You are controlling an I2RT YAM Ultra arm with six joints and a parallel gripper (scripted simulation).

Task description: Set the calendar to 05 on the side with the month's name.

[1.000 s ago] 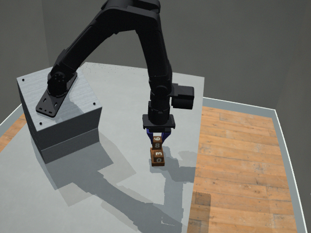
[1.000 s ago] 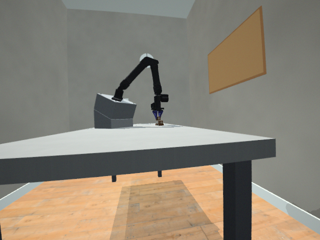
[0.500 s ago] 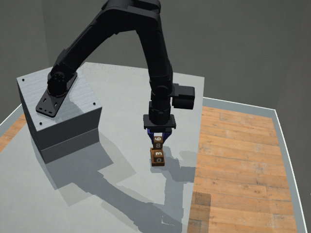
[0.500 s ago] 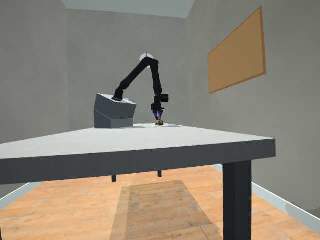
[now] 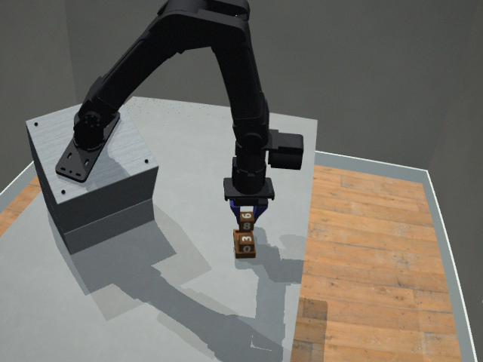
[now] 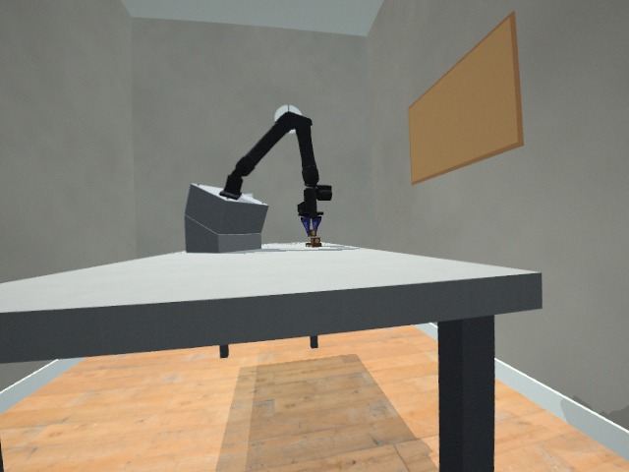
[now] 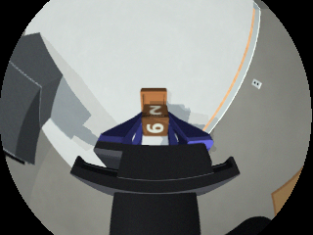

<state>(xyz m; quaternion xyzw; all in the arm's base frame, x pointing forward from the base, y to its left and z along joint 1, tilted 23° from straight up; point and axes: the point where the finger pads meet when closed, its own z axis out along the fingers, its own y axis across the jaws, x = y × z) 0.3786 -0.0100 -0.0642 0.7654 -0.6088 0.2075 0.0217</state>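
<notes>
Now: the brown tray 20 mm to the right of my hand and 60 mm below it. Round my hand: brown wooden cube: 10 mm ahead, 40 mm to the right, 40 mm below.
</notes>
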